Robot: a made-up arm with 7 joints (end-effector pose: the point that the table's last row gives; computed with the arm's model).
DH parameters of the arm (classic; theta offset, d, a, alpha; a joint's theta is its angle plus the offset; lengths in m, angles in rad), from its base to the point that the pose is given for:
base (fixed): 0 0 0 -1.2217
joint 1: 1.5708 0 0 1.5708
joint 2: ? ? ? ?
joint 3: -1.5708 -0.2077 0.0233 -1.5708
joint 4: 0 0 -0.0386 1.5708
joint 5: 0 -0.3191 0 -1.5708
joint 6: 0 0 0 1.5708
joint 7: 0 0 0 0
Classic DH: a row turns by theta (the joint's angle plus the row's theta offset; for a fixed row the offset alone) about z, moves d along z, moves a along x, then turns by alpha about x.
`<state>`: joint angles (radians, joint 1 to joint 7).
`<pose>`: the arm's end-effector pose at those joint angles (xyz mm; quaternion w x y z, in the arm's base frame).
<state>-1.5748 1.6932 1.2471 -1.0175 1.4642 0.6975 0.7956</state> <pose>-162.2 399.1 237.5 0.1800 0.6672 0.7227 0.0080</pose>
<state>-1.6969 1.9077 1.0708 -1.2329 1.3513 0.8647 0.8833</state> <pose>-285.8 292.8 228.3 0.1156 0.5271 0.8407 0.0462</pose>
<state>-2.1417 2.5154 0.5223 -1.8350 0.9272 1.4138 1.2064</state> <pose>-354.8 -6.4 129.4 0.1570 0.1365 0.9510 -0.2287</pose>
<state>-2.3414 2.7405 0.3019 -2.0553 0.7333 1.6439 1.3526</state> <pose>-311.3 -50.4 118.4 0.2681 0.0644 0.8725 -0.4034</pose>
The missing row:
joint 2: 1.2217 0 0 -1.5708
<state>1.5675 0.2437 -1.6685 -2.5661 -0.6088 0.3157 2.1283</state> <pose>62.7 -217.2 -55.0 0.3602 -0.5659 0.1287 0.7304</pose>
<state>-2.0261 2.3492 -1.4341 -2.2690 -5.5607 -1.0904 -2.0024</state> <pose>207.1 90.9 188.3 0.5539 -0.7218 0.3524 0.2190</pose>
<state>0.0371 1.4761 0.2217 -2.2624 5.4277 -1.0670 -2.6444</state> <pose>287.9 43.5 51.1 0.8870 -0.4513 -0.0939 -0.0282</pose>
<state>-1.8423 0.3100 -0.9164 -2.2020 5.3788 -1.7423 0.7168</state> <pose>-10.0 -292.8 94.7 0.7436 0.1514 -0.0426 0.6498</pose>
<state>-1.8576 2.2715 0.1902 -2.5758 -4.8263 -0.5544 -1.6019</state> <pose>-88.1 -120.6 175.7 0.7302 -0.5478 0.3744 0.1628</pose>
